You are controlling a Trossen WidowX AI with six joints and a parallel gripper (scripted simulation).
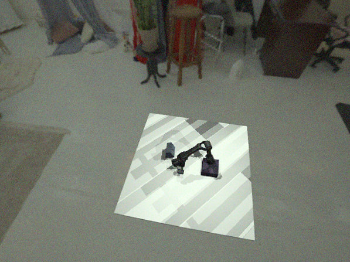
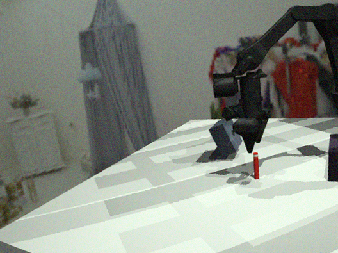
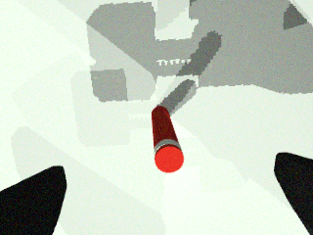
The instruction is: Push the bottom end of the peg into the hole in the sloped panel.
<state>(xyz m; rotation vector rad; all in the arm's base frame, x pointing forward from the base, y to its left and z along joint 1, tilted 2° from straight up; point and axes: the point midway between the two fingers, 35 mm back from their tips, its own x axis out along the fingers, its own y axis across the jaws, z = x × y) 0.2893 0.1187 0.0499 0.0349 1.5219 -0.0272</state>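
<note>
My gripper tip is now 4 cm above the red peg. The rest, counted from my gripper tip: sloped panel 15 cm ahead, 22 cm to the right, 3 cm below.
</note>
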